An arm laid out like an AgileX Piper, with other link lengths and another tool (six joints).
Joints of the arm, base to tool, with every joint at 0 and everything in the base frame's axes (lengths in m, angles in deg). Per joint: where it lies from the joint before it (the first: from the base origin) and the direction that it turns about. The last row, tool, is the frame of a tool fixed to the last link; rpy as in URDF.
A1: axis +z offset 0 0 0.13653
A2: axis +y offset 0 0 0
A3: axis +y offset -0.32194 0 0.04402
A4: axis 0.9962 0 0.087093 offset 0.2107 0 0.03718
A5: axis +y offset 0 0 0
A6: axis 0.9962 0 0.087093 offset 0.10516 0 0.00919
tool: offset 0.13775 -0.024 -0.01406 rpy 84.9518 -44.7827 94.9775
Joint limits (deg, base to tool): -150..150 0..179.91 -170..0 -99.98..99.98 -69.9..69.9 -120..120
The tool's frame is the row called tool.
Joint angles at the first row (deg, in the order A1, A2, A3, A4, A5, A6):
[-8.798, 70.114, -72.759, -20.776, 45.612, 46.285]
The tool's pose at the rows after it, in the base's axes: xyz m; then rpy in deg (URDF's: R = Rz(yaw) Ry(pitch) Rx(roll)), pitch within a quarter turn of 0, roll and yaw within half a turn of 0:
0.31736, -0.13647, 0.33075, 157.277, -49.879, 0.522
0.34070, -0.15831, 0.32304, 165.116, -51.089, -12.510
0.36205, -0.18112, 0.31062, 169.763, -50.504, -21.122
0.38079, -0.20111, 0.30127, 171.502, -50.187, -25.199
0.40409, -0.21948, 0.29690, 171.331, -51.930, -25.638
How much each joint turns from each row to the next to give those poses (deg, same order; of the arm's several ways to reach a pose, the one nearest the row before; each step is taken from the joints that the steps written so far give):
[-3.749, 5.917, -4.038, -0.001, -0.726, 5.105]
[-3.236, 5.852, -4.370, 0.112, -0.364, 6.540]
[-2.670, 5.853, -4.160, 0.001, -0.135, 3.906]
[-1.927, 4.866, -3.853, -0.001, -0.419, 1.532]
[-1.307, 4.173, -3.018, -0.601, -2.958, 0.506]

